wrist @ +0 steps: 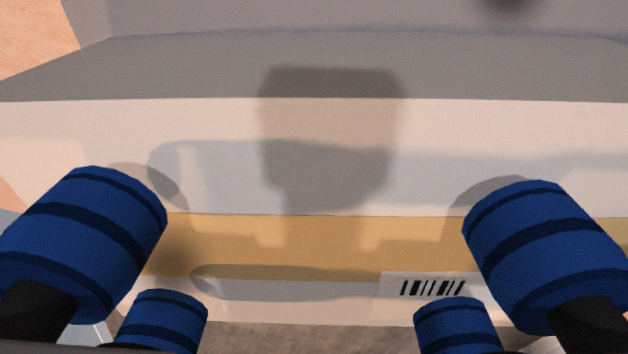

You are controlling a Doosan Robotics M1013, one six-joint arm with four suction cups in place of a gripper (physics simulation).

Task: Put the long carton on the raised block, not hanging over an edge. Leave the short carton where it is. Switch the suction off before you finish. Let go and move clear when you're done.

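Frame: origin at the arm's base, x ahead, y down, z left, level; metres.
Where they show: hand at its tool point: [312,273].
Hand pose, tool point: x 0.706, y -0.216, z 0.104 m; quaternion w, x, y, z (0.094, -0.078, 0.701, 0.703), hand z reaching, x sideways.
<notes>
Things, the pixels of their top centre, and the offset from my tool point. "spot": a spot on its surface instead. Level surfaces: height alone.
- long carton at its top centre: [360,253] dx -0.021, dy +0.013, dz -0.004 m
- grey raised block at a spot on its surface: [200,15] spot: dx +0.088, dy +0.113, dz -0.058 m
- wooden surface at its surface level: dy +0.233 m
The long carton [320,120], pale with a tan tape strip and a barcode label, lies flat across the wrist view. Its shaded long side shows above its top face. That side's lower edge meets the grey raised block [200,15], and the block's left edge shows a little outside the carton's lower left corner. The carton's right end is out of view. My suction gripper [312,265], four blue cups, is above the carton's top. The cups' shadows fall on the carton apart from them, and they hold nothing. The short carton does not show.
A wooden surface [30,30] shows at the upper left. A brownish-grey surface [300,340] shows beyond the carton's lower edge, between the two smaller-looking cups. A dark round blurred spot lies on the grey surface at the upper right.
</notes>
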